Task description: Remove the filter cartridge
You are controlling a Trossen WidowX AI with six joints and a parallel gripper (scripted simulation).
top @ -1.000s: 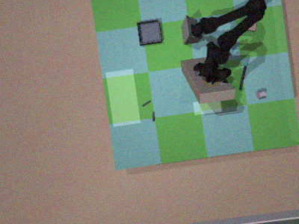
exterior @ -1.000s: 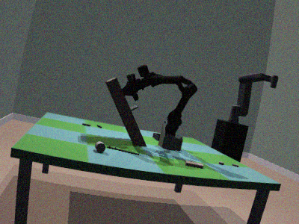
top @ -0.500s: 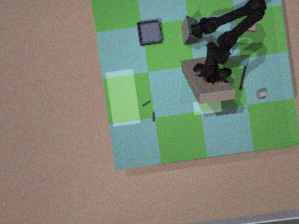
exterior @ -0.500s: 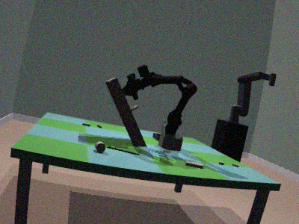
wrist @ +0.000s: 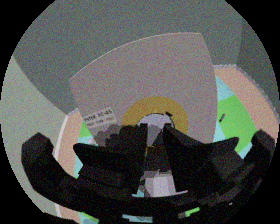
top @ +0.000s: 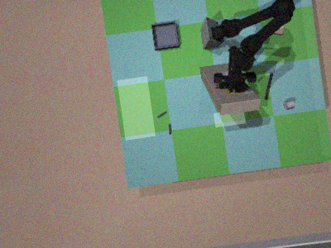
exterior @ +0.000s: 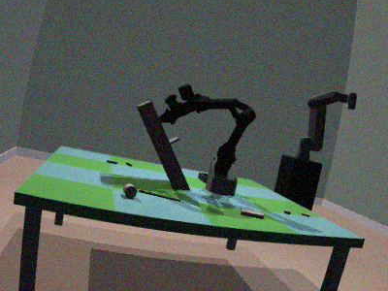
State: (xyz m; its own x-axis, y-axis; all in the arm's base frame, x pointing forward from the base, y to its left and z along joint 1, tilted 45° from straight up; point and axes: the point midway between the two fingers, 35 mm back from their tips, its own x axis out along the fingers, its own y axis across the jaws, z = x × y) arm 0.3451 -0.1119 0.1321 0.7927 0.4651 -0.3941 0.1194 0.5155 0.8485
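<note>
The round filter cartridge lies 1 cm below my gripper tip and 1 cm ahead of it. Also, from my gripper tip: pale block 41 cm to the left, 41 cm behind, 28 cm below.
</note>
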